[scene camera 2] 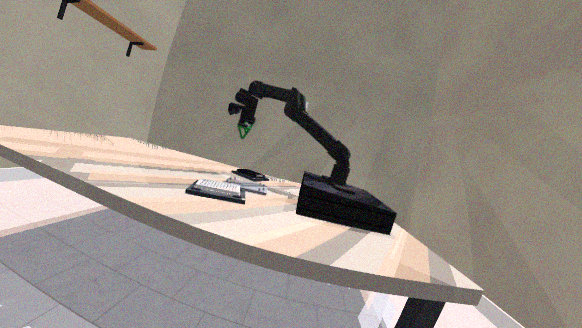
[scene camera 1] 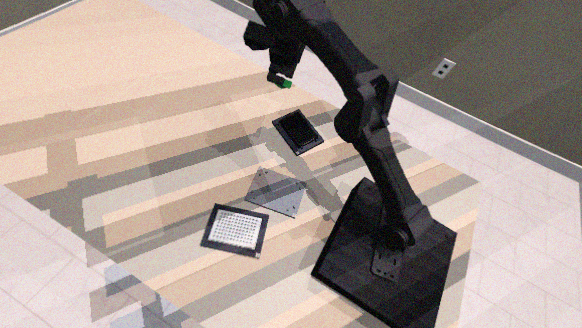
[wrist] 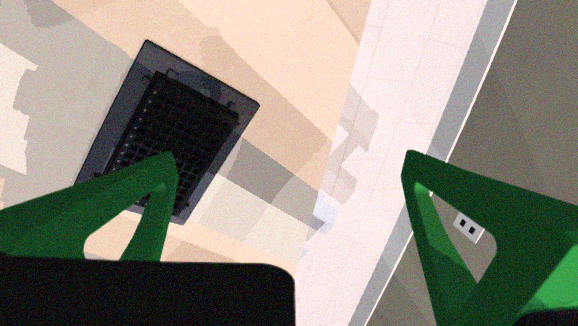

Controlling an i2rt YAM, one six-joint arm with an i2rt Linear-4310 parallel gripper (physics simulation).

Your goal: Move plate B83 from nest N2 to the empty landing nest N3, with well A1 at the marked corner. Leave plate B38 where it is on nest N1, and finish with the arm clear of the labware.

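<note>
A black well plate (scene camera 1: 298, 128) (scene camera 2: 251, 174) (wrist: 200, 135) sits on a dark nest (wrist: 129, 95). A white well plate (scene camera 1: 235, 229) (scene camera 2: 218, 187) sits on another dark nest (scene camera 1: 229, 250) (scene camera 2: 215, 197), which has a pale mark at one corner. Between them lies an empty grey nest (scene camera 1: 275, 193) (scene camera 2: 256, 188) with small posts. I cannot read any labels, so I cannot tell which plate is B83. My gripper (scene camera 1: 280, 81) (scene camera 2: 244, 131) (wrist: 289, 163) is open and empty, high above the table beyond the black plate. In the wrist view its left finger covers part of that plate.
The black base (scene camera 1: 385, 270) (scene camera 2: 345, 205) of the arm stands on the table (scene camera 2: 300, 237), beside the nests. A wall outlet (scene camera 1: 443, 68) (wrist: 468, 227) is on the wall behind. A wooden shelf (scene camera 2: 112, 22) hangs at the upper left. Strong striped shadows cross the table.
</note>
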